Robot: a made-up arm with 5 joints.
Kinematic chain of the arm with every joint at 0, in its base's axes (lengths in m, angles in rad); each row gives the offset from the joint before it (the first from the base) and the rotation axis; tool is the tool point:
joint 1: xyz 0 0 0.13 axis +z
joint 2: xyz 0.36 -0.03 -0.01 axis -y
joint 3: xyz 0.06 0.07 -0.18 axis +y
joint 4: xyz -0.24 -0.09 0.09 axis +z
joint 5: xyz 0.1 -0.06 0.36 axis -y
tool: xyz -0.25 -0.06 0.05
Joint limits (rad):
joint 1: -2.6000..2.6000
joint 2: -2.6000..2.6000
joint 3: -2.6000..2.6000
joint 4: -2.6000..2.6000
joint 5: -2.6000..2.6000
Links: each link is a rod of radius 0.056 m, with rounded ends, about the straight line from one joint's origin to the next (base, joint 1, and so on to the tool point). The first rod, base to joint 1, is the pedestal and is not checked.
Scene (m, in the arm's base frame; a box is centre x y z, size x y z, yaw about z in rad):
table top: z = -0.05
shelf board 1: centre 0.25 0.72 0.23 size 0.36 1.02 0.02 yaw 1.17
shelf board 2: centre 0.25 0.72 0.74 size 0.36 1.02 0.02 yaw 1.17
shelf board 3: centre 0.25 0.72 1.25 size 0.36 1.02 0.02 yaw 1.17
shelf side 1: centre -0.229 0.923 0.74 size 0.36 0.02 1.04 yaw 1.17
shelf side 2: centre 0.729 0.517 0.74 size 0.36 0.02 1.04 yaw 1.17
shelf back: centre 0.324 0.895 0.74 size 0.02 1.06 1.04 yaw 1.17
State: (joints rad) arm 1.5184 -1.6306 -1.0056 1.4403 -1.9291
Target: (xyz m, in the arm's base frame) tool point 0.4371 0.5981 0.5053
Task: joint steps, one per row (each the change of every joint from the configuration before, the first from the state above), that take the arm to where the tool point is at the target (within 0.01 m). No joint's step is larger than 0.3 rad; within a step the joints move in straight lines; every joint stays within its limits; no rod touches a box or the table.
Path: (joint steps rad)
1: -0.2334 -0.0632 0.0778 -0.0691 0.0645
2: -0.2334 -0.0631 0.0777 -0.0691 0.0645
3: -0.2335 -0.0632 0.0778 -0.0690 0.0645

